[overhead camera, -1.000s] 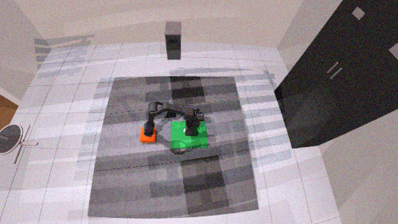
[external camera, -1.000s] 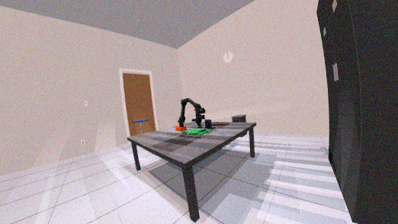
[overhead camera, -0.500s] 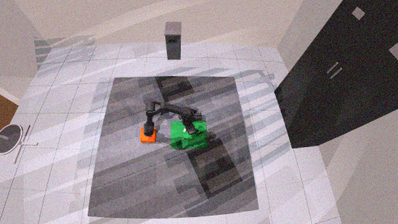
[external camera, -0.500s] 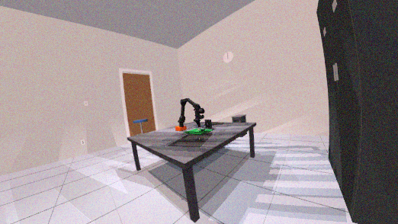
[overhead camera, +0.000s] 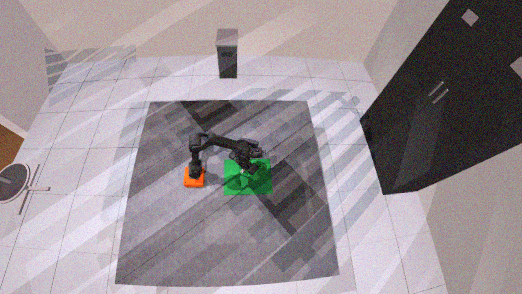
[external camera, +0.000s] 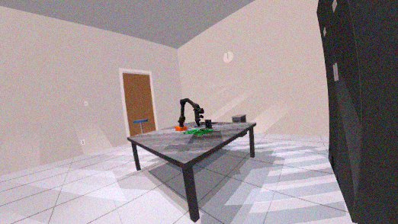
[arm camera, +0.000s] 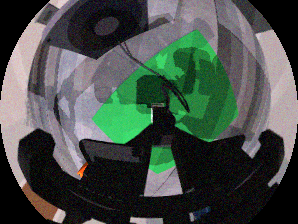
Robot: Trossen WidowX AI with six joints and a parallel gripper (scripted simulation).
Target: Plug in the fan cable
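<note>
Now: gripper tip 50 mm above the white fan header. Round my gripper tip: green board 80 mm below, 40 mm to the right, 30 mm ahead; fan plug 10 mm to the left, 10 mm above; black square fan 150 mm to the left, 20 mm ahead.
</note>
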